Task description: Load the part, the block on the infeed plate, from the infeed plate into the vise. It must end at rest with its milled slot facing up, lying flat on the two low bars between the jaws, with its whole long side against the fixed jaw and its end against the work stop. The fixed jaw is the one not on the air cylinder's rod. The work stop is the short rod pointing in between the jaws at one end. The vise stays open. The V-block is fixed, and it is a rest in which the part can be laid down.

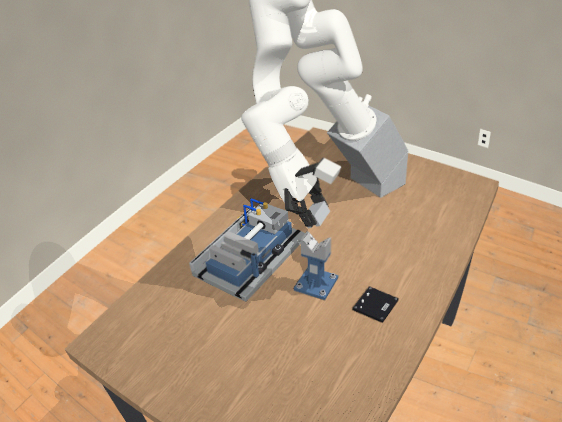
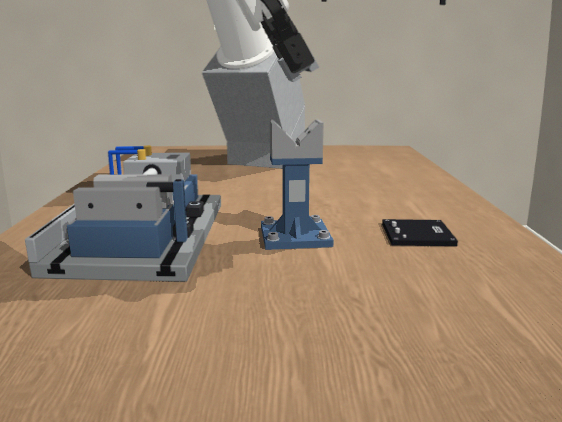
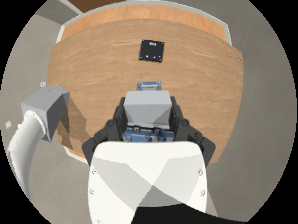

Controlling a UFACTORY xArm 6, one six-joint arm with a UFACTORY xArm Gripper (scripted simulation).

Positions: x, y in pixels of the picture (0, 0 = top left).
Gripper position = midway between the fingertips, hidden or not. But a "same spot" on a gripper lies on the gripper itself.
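My gripper is there in image 2 [300, 67], and image 1 and image 3 show it too. On my gripper, [image 1: 306, 216] and [image 3: 182, 114] are the same spot.
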